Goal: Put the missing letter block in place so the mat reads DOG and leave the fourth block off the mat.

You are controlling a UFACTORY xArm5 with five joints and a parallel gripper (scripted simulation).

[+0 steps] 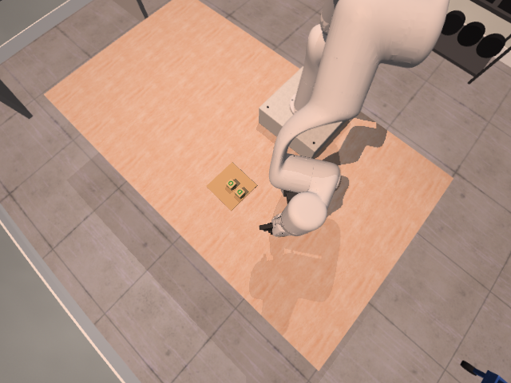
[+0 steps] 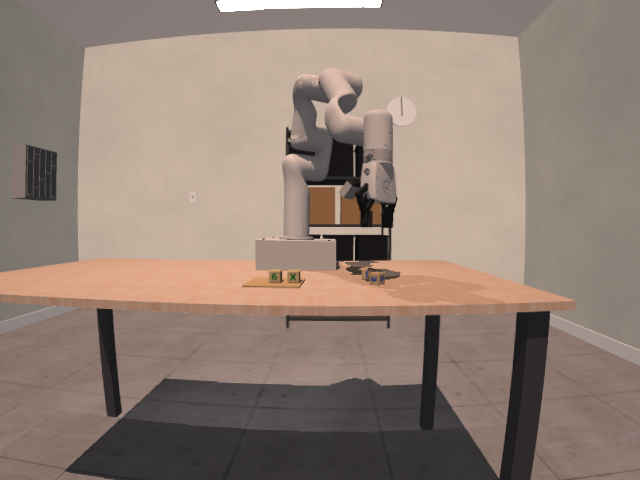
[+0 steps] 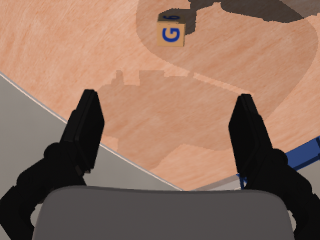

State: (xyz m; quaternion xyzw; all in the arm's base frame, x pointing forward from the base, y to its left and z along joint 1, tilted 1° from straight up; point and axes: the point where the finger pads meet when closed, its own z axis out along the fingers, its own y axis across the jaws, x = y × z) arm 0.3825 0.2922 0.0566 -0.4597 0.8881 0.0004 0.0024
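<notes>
Right now the blue-lettered block is 140 mm below my hand. From my hand the other things lie so: mat (260 mm to the right, 150 mm below, 20 mm ahead).
</notes>
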